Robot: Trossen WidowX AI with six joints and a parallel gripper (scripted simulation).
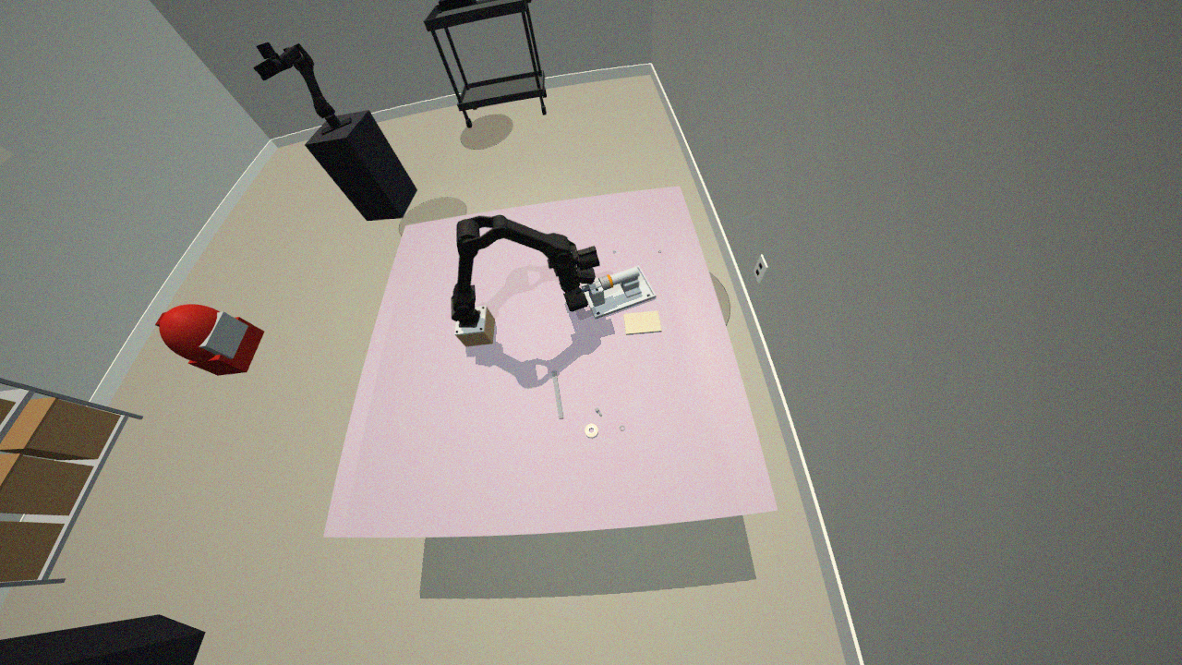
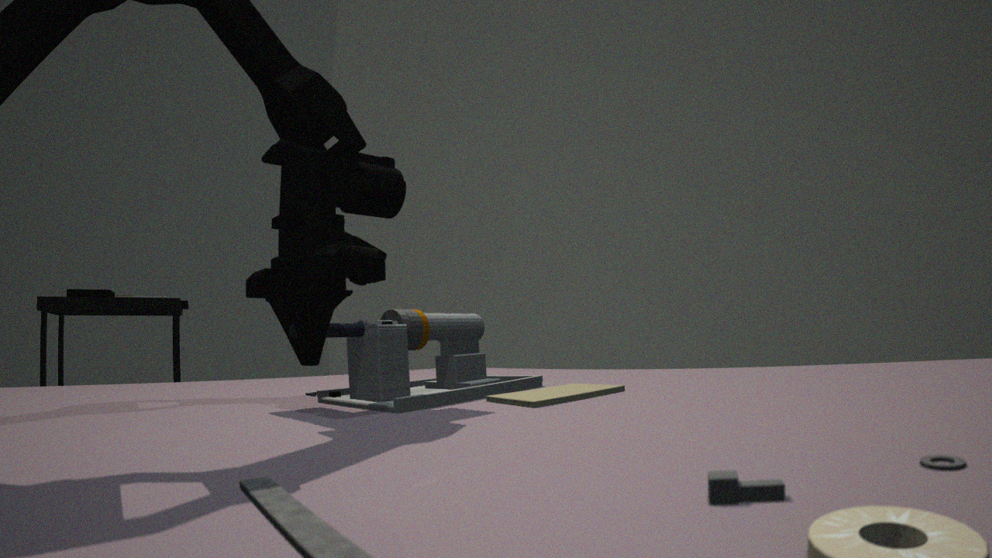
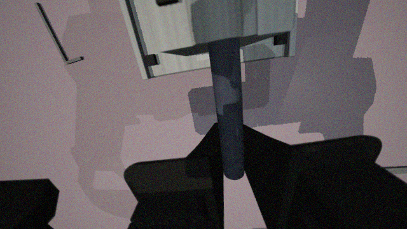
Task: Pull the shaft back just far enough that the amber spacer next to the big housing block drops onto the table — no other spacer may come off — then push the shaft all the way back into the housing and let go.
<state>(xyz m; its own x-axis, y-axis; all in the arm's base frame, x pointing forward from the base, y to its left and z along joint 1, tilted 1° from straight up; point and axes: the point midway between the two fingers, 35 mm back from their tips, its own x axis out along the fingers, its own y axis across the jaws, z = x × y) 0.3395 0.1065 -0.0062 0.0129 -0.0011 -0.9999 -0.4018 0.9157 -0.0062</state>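
The dark blue shaft lies 7 cm ahead of my gripper tip, 3 cm to the left of it and 3 cm above it. Round my gripper tip: L-shaped key 2 cm ahead, 18 cm to the left, 4 cm below; then amber spacer 12 cm ahead, 5 cm to the left, 3 cm above; then tan flat plate 23 cm ahead, 6 cm to the right, 4 cm below.
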